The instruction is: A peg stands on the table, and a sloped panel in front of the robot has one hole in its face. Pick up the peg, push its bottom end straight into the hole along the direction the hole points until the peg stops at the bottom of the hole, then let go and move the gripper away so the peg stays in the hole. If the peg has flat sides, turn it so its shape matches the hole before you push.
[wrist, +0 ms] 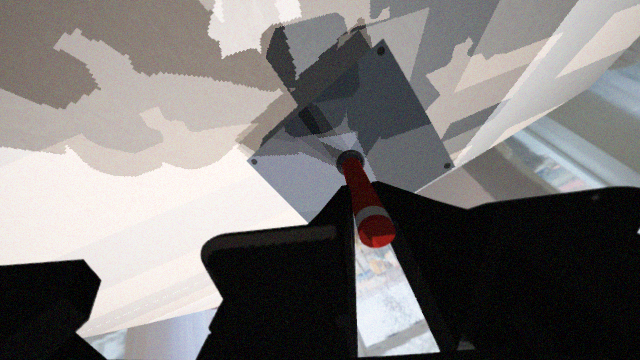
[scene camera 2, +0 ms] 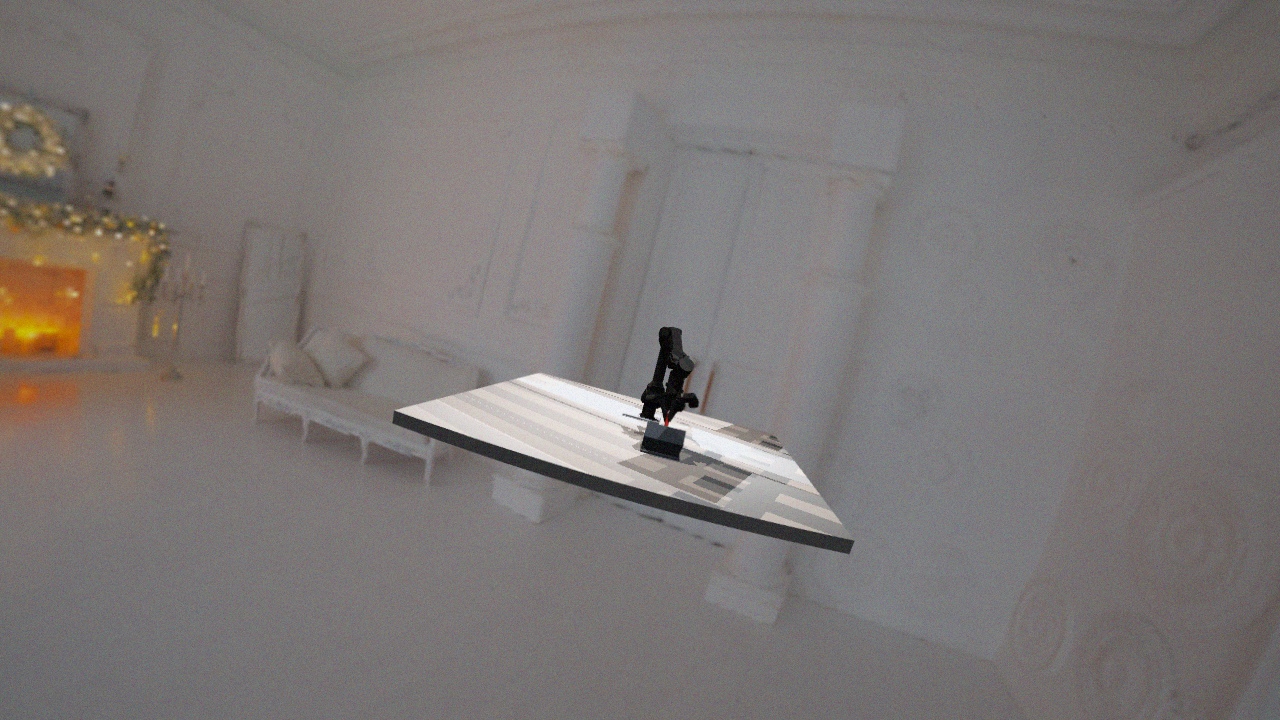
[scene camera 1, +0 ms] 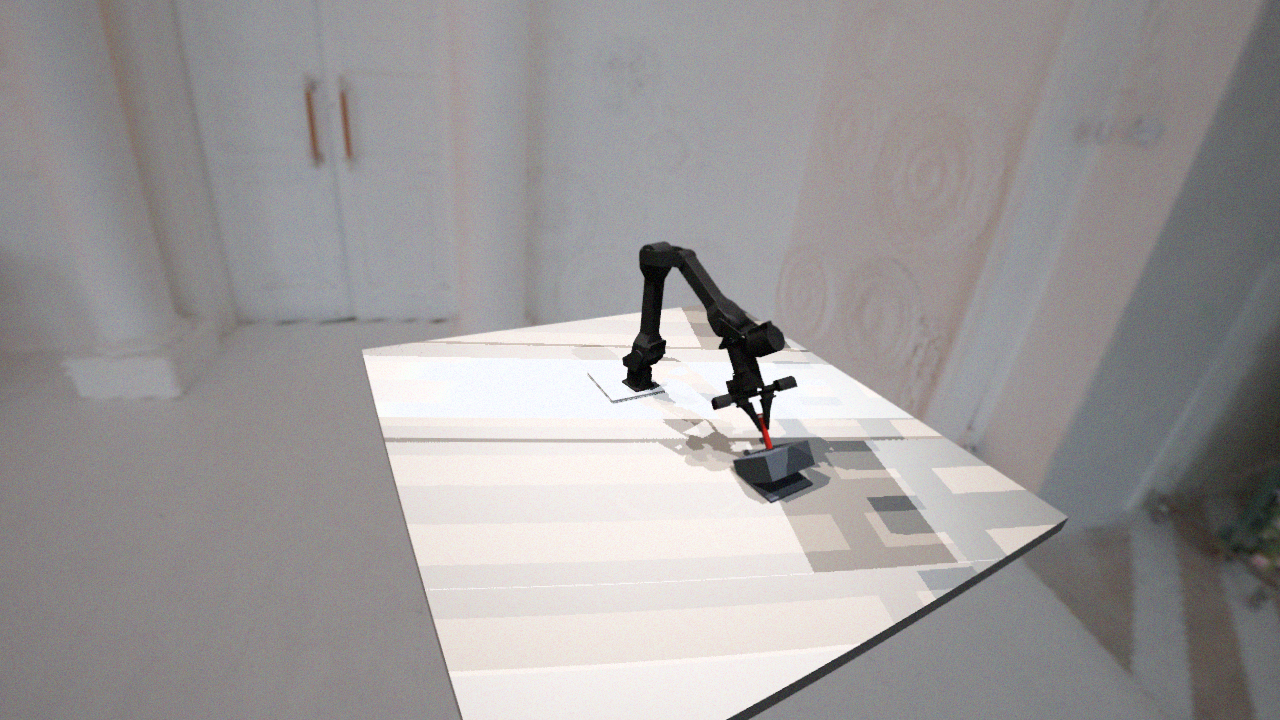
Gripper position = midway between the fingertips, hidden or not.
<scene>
The gripper (scene camera 1: 764,430) holds a red round peg (wrist: 374,226). Further things: a grey sloped panel (scene camera 2: 671,439).
The gripper is seen too in the wrist view (wrist: 360,190) and in scene camera 2 (scene camera 2: 666,421). The grey sloped panel shows as well in the wrist view (wrist: 371,108).
</scene>
